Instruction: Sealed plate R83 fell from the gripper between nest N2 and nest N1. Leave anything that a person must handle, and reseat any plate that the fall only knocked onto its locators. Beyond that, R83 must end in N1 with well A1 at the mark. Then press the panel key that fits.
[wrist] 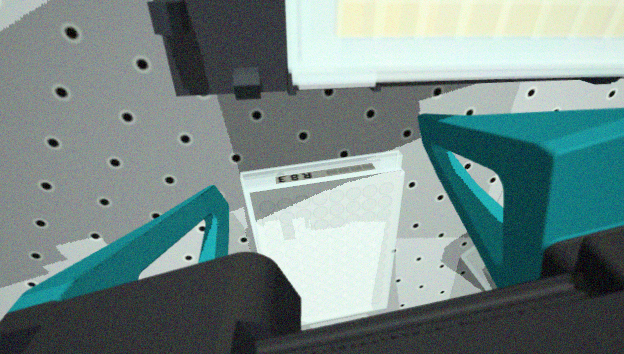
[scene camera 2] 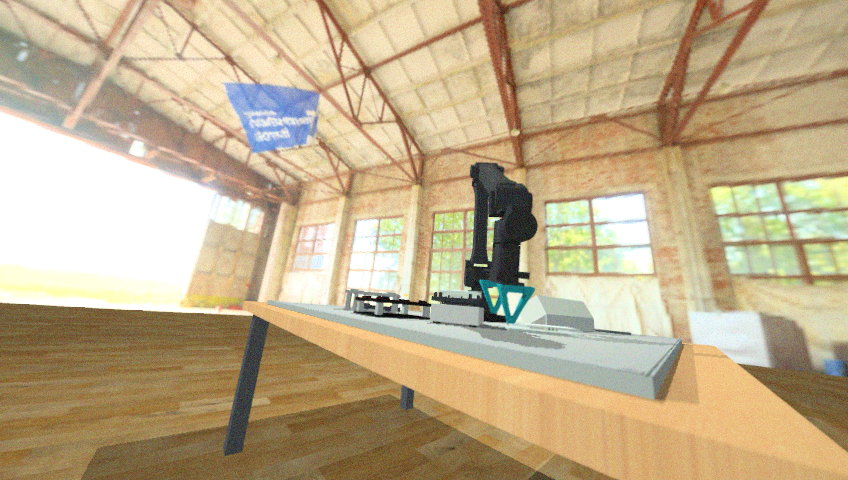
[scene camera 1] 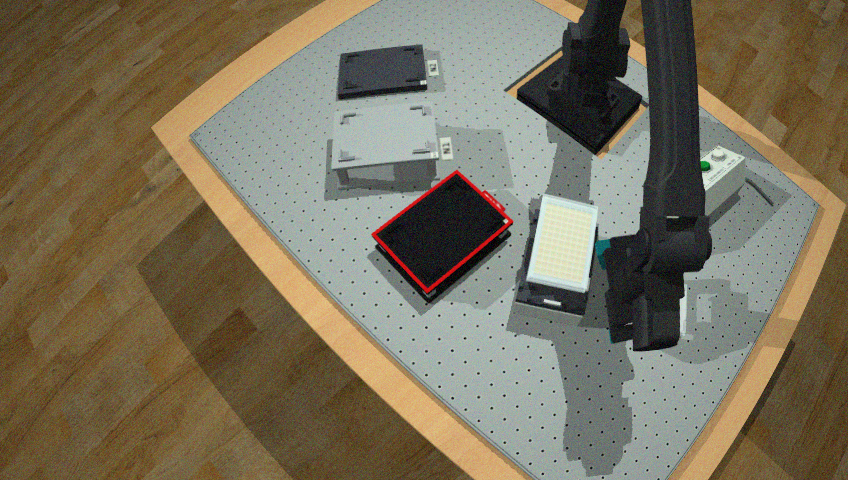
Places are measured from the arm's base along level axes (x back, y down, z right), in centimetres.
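Pixels of known places: gripper, fingertip midpoint: (wrist: 314, 164) (scene camera 2: 501, 318) (scene camera 1: 611, 300); arm's base, link origin: (scene camera 1: 583, 96).
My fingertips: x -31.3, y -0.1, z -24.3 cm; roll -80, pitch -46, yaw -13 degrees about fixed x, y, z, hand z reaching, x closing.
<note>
Ahead of a thing's pixels: the offset from my fingertips to its top centre. "spot": to the spot under its first point.
Plate R83 @(dz -6.2, dx +4.3, dy +0.8 cm) (wrist: 320, 280), clear with round wells, lies on the perforated board in the wrist view, its label edge facing the nest with the yellow plate. A thin white edge beside the gripper shows in scene view 1. My gripper (scene camera 1: 607, 297) (scene camera 2: 503, 317) (wrist: 314, 164) is open and empty, its teal fingers above and on either side of R83; its body hides R83's far end in the wrist view. Raised grey nest N1 @(dz +43.4, dx -0.7, dy -4.4 cm) (scene camera 1: 386, 133) and low dark nest N2 @(dz +58.0, dx +13.2, dy -0.1 cm) (scene camera 1: 380, 70) hold no plate. The panel @(dz -3.5, dx +26.8, dy -6.2 cm) (scene camera 1: 727, 177) (scene camera 2: 559, 315) has a green key @(dz -2.2, dx +29.9, dy -5.3 cm) (scene camera 1: 704, 165) and a white key @(dz -3.7, dx +34.7, dy -5.3 cm) (scene camera 1: 718, 153).
A yellow-welled plate @(dz +10.5, dx +0.5, dy -6.0 cm) (scene camera 1: 562, 243) (wrist: 450, 55) rests on a dark-topped nest @(spot: dz +9.0, dx -7.6, dy -3.3 cm) (scene camera 1: 538, 295) (wrist: 240, 40) beside the gripper; I cannot tell whether it is fully seated. A red-outlined black nest @(dz +26.0, dx -7.2, dy -2.4 cm) (scene camera 1: 443, 231) stands between it and N1. The arm's base (scene camera 1: 580, 110) is behind them.
</note>
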